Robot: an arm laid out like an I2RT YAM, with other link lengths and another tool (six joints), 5 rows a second.
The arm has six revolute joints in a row. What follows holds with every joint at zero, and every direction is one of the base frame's. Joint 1 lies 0.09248 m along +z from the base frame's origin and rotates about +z. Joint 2 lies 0.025 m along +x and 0.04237 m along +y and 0.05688 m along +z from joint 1 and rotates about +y. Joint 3 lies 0.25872 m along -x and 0.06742 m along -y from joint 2 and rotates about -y. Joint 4 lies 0.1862 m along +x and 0.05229 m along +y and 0.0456 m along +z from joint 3 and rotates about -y. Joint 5 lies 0.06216 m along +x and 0.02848 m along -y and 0.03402 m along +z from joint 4 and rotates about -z. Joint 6 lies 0.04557 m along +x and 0.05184 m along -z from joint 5 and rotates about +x. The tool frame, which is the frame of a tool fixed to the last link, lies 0.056 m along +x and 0.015 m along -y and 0.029 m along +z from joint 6; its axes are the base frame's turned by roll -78.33, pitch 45.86 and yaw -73.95 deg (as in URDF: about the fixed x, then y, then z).
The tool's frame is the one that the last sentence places.
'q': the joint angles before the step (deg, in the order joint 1, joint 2, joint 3, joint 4, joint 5, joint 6). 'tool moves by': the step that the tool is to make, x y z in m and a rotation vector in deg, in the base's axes. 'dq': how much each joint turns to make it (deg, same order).
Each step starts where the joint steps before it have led.
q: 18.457, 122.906, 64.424, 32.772, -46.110, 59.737
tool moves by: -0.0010, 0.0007, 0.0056, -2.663, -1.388, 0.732
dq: 0.323, -1.235, 1.445, -5.108, 0.979, -4.047
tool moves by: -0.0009, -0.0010, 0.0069, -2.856, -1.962, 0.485
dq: 0.174, -1.425, 1.198, -4.699, 1.356, -4.295
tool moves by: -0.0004, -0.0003, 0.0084, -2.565, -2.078, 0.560
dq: 0.220, -1.365, 1.425, -4.319, 1.306, -3.885
